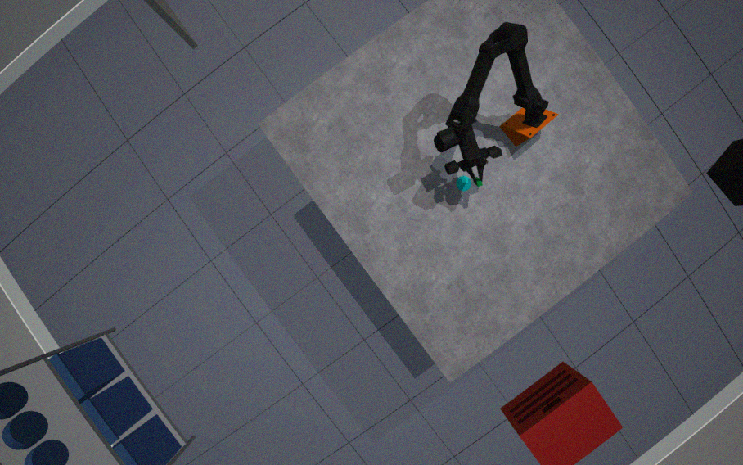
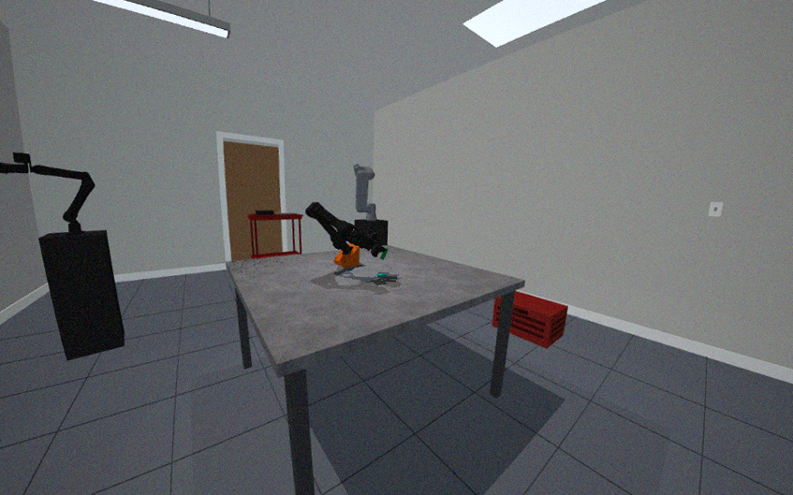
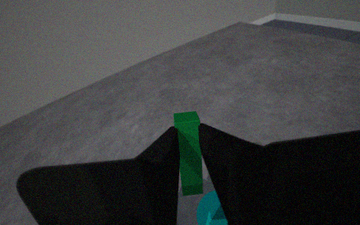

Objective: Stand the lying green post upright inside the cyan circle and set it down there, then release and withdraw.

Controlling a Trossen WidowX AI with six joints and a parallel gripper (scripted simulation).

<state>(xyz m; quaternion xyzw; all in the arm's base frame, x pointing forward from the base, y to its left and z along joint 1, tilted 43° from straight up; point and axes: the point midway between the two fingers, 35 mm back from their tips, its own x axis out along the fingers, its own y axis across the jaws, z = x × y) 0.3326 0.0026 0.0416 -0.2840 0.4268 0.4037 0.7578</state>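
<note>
The cyan circle is 2 cm to the right of my gripper tip and 14 cm below it. From my gripper tip the other things lie so: green post: 1 cm behind, 2 cm below.
</note>
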